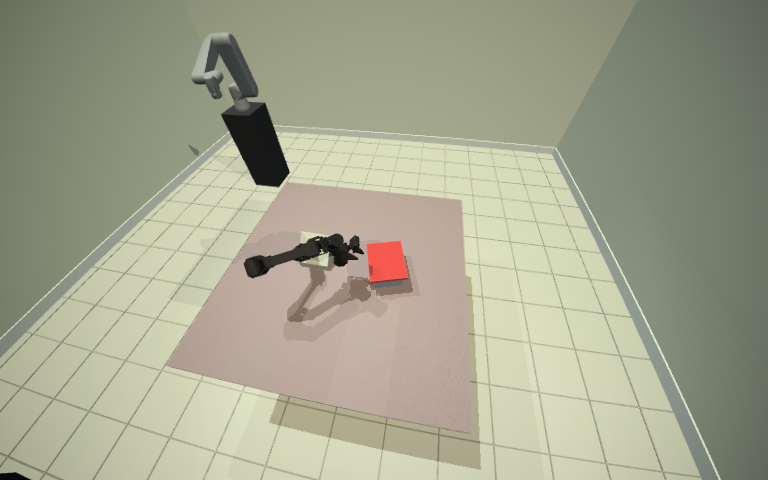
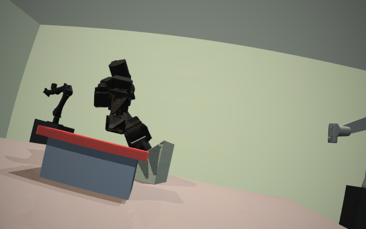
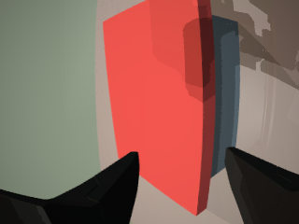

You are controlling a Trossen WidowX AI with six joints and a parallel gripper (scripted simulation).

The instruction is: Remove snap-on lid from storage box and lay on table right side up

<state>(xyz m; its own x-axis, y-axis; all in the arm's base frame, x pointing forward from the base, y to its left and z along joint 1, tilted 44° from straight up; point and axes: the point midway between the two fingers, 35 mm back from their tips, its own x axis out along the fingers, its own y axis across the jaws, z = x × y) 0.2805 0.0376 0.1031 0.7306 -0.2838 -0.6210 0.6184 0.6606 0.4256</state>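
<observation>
Now: the red lid 120 mm ahead of my gripper tip, 60 mm below it and 40 mm to the left of it. The rest, counted from my gripper tip: storage box 120 mm ahead, 110 mm below, 40 mm to the left.
</observation>
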